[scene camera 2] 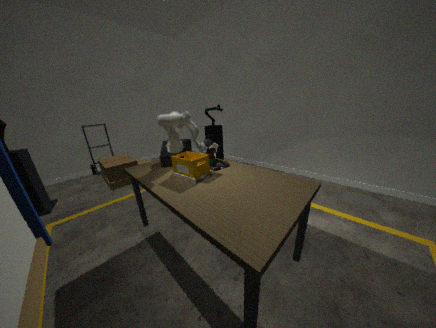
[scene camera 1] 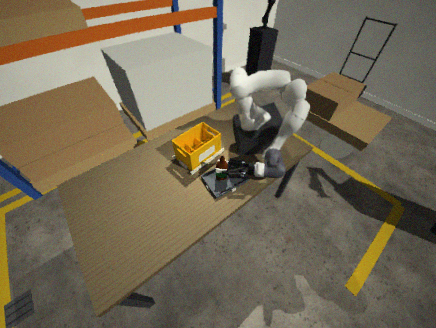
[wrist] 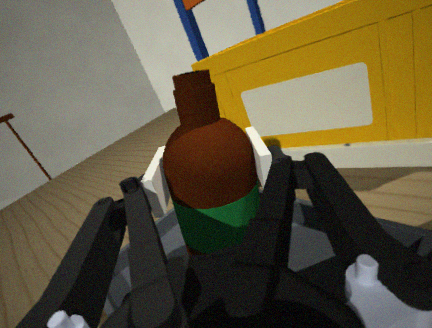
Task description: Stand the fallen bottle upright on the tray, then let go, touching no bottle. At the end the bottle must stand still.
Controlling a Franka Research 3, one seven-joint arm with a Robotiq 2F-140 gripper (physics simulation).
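Observation:
A brown bottle with a green label (scene camera 1: pixel 221 169) (wrist: pixel 212 165) stands upright or nearly so over the dark tray (scene camera 1: pixel 216 191) (wrist: pixel 311 246). In the wrist view its neck leans slightly left. My gripper (scene camera 1: pixel 223 171) (wrist: pixel 209 151) comes in low from the side and is shut on the bottle, with a white pad on each side of its shoulder, just above the label. The gripper hides the bottle's base in the wrist view, so I cannot tell whether the base rests flat on the tray. In scene camera 2 the bottle is small and dark beside the crate.
A yellow crate (scene camera 1: pixel 192 161) (scene camera 2: pixel 202 169) (wrist: pixel 310 54) with bottles inside stands close behind the tray, on a pale base. The wooden table's (scene camera 1: pixel 150 215) (scene camera 2: pixel 240 200) near edge runs close to the tray in scene camera 1. The arm's base is at the table's far end.

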